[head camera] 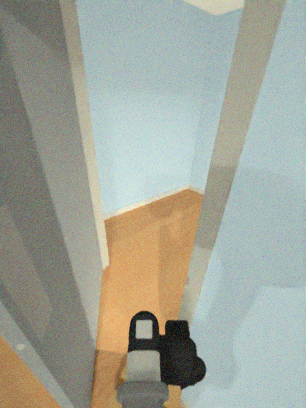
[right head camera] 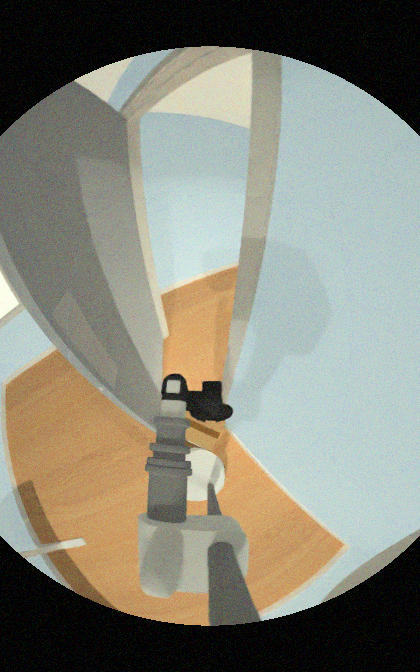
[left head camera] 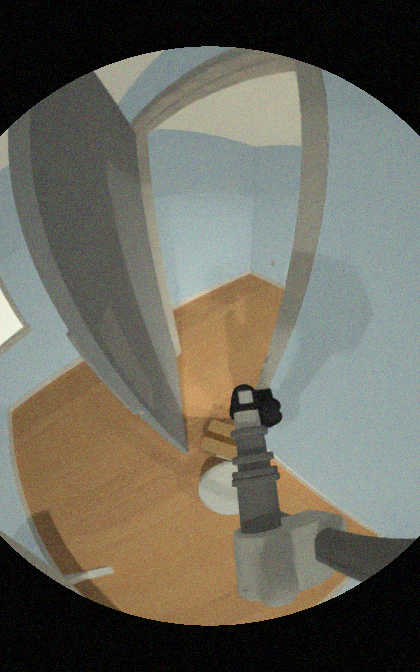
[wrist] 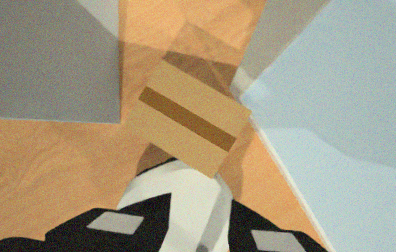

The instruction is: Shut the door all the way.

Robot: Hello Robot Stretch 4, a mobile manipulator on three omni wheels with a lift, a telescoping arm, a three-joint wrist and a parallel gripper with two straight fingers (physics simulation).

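Pixels of known places: gripper, fingertip midpoint: [wrist: 199,214]; robot's base at its link origin: [right head camera: 196,473] [left head camera: 227,486] [wrist: 181,207].
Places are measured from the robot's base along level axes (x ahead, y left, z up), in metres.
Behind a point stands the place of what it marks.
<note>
The grey door [head camera: 30,150] @(x 0.615, y 0.329, z 1.380 m) [left head camera: 80,225] @(x 0.427, y 0.303, z 1.508 m) [right head camera: 50,200] @(x 0.492, y 0.312, z 1.554 m) [wrist: 55,65] @(x 0.444, y 0.305, z 0.421 m) stands open at the left of the doorway. A wide gap separates it from the right post of the door frame [head camera: 225,125] @(x 0.480, y -0.153, z 1.481 m) [left head camera: 312,200] @(x 0.466, y -0.164, z 1.527 m) [right head camera: 262,175] @(x 0.463, y -0.166, z 1.535 m) [wrist: 280,40] @(x 0.456, y -0.172, z 0.649 m). The door's handle does not show clearly. My gripper [head camera: 161,327] [left head camera: 255,395] [right head camera: 193,392] [wrist: 199,214] @(x 0.269, y -0.087, z 0.820 m) is open with nothing between its fingers. It is in front of the gap, to the right of the door and apart from it in the wrist view.
A tan box with a brown stripe [left head camera: 217,437] @(x 0.372, y 0.049, z 0.252 m) [right head camera: 200,440] @(x 0.248, y -0.033, z 0.251 m) [wrist: 200,115] @(x 0.362, y -0.053, z 0.251 m) lies on the floor between the door's lower corner and the right post. My round white base [left head camera: 217,492] @(x -0.023, y 0.076, z 0.187 m) [right head camera: 202,475] @(x -0.004, y -0.050, z 0.187 m) [wrist: 195,185] @(x 0.140, y -0.056, z 0.187 m) is close to it. The blue wall [head camera: 265,225] @(x 0.384, y -0.244, z 1.308 m) [left head camera: 370,225] @(x 0.371, y -0.254, z 1.515 m) [right head camera: 350,200] @(x 0.345, y -0.273, z 1.534 m) runs along the right.
</note>
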